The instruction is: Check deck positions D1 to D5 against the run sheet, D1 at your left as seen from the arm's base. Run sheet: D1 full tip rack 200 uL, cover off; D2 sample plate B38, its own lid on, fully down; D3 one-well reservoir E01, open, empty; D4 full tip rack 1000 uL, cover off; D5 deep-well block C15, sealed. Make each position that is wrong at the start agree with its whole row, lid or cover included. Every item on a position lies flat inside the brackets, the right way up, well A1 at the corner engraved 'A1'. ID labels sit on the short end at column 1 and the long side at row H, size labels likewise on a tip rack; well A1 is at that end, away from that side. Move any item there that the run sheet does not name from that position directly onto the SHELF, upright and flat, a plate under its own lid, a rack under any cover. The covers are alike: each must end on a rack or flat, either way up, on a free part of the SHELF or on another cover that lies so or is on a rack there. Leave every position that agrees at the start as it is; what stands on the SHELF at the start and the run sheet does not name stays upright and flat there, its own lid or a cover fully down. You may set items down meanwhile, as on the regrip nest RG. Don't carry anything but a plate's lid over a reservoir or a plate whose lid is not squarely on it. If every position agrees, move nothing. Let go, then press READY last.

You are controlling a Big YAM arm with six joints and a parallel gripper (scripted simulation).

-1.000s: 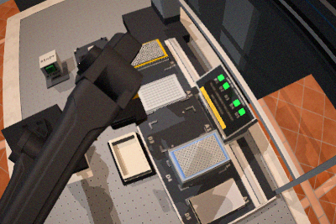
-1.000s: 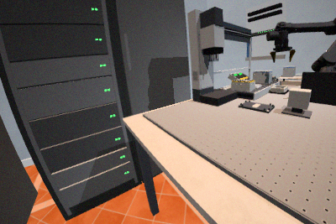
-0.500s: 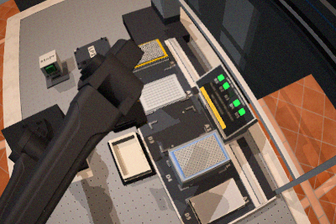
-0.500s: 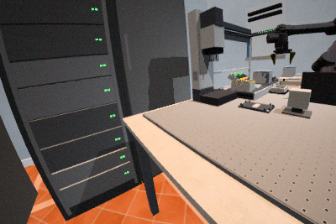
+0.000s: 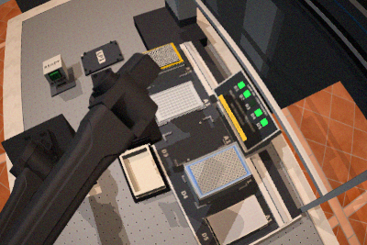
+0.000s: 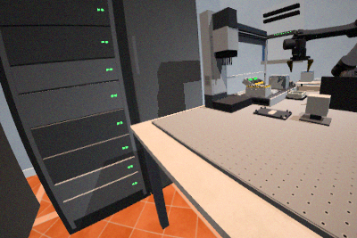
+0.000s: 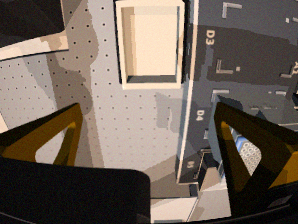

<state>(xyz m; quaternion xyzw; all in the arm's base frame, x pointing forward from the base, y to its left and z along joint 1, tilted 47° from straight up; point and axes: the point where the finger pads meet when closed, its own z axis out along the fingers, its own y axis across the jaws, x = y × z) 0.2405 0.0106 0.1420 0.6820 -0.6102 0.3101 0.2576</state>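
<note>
Right now my hand is 170 mm above the one-well reservoir. Round my hand: sealed block: 180 mm ahead, 220 mm to the right, 120 mm below; then blue-framed tip rack: 170 mm ahead, 90 mm to the right, 70 mm below; then black regrip nest: 180 mm below.
</note>
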